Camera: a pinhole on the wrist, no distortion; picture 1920 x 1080 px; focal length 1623.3 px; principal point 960.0 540.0 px. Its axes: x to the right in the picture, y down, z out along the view. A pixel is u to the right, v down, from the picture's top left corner.
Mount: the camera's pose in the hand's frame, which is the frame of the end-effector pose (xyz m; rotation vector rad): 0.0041 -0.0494 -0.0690 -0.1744 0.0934 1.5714
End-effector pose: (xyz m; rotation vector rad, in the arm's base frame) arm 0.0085 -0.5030 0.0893 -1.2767 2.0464 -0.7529
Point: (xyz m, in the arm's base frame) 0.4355 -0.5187 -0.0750
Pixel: 406.7 824.8
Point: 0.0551 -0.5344 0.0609
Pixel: 1082.3 283.9
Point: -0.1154 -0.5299 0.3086
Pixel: behind the camera
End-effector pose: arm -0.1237 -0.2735 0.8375 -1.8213 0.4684 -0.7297
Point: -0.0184 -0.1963 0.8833
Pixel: 507.1 114.1
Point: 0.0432 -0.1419 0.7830
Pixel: 1007.8 332.2
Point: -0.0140 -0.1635 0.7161
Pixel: 1460.4 599.1
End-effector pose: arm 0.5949 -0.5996 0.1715 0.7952 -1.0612 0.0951
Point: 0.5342 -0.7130 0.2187
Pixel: 837.7 152.6
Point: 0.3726 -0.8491 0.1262
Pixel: 417.3 815.2
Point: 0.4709 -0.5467 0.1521
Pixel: outside the picture
